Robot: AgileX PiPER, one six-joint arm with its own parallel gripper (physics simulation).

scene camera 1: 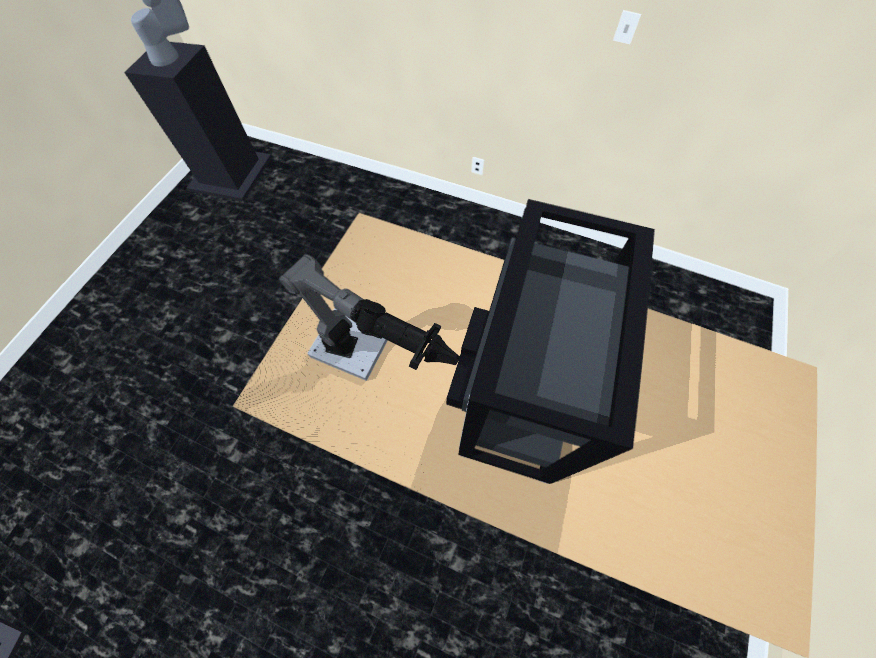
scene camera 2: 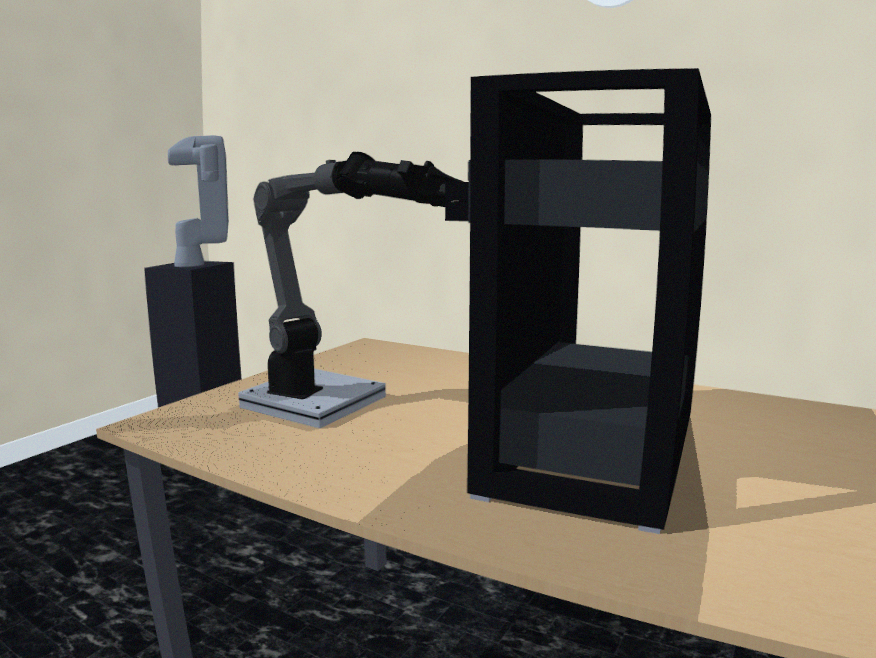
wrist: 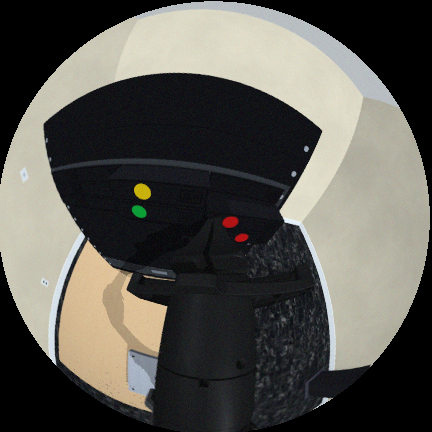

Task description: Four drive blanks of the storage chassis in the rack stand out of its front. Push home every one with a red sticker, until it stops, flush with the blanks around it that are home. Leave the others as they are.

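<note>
The dark storage chassis [scene camera 1: 566, 325] [scene camera 2: 587, 192] sits high in the black rack [scene camera 1: 635, 339] [scene camera 2: 485, 283]. In the wrist view, two blanks with red stickers, the upper one [wrist: 230, 222] and the lower one [wrist: 241, 237], stand out at the right. A blank with a yellow sticker [wrist: 142, 191] and one below it with a green sticker [wrist: 139, 211] stand out further left. My gripper [scene camera 1: 457, 359] [scene camera 2: 465, 191] [wrist: 215, 221] is shut and empty. Its tips are at the chassis front, near the left end of the upper red-stickered blank; contact is too dark to tell. They hide part of the front.
A lower grey unit [scene camera 2: 573, 435] sits at the rack's bottom. The rack stands on the wooden table [scene camera 1: 708, 509] [scene camera 2: 339, 467] [wrist: 85, 310]. The arm's base plate [scene camera 1: 361, 364] [scene camera 2: 354, 391] [wrist: 140, 372] is in front of it. Another arm on a dark pedestal [scene camera 1: 191, 120] [scene camera 2: 191, 325] stands beyond the table.
</note>
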